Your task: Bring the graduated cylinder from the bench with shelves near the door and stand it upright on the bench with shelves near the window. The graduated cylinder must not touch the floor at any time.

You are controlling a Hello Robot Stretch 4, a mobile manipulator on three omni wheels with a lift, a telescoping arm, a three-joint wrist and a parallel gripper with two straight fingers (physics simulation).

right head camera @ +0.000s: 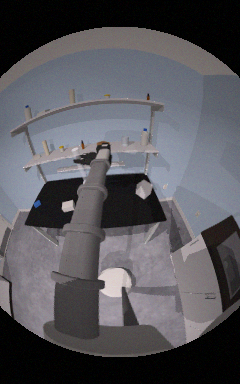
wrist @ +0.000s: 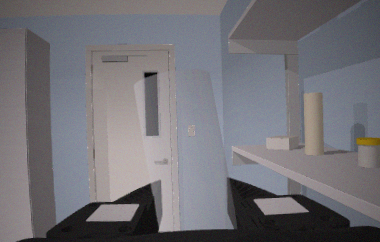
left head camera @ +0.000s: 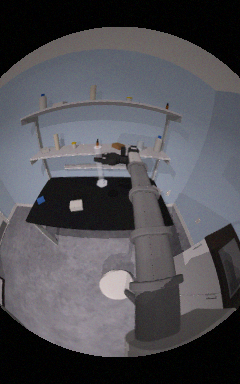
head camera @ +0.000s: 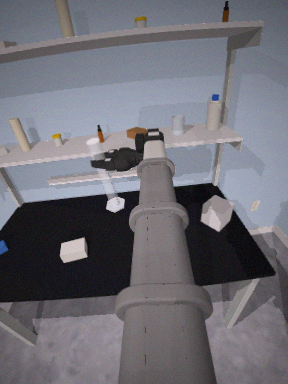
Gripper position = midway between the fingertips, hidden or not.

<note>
I see my gripper (head camera: 92, 161), a graduated cylinder (head camera: 115, 203) and a door (wrist: 117, 165).
The graduated cylinder also shows in the wrist view (wrist: 184, 151). My gripper also shows in the wrist view (wrist: 194, 196).
</note>
